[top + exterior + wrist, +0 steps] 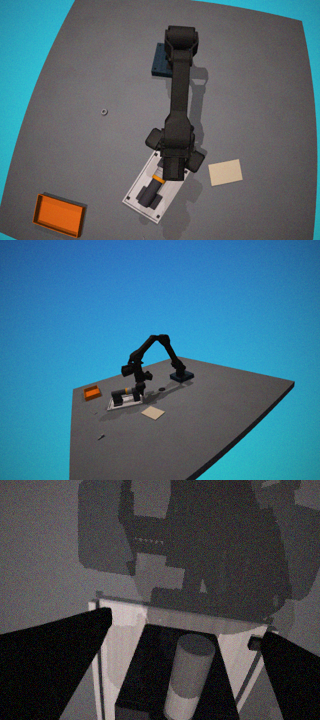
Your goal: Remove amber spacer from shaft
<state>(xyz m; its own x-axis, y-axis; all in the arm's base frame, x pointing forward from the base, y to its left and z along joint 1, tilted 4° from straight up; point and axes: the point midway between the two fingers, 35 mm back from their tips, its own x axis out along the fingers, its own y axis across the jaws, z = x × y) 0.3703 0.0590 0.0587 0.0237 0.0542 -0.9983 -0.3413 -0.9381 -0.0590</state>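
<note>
Right now the grey spacer is 8 cm ahead of my gripper tip, 3 cm to the right of it and 3 cm above it. From my gripper tip the other things lie so: pad (3 cm ahead, 20 cm to the left, 4 cm below); shaft (8 cm ahead, 3 cm to the right, 3 cm above); amber spacer (10 cm ahead, 3 cm to the right, 3 cm above).
</note>
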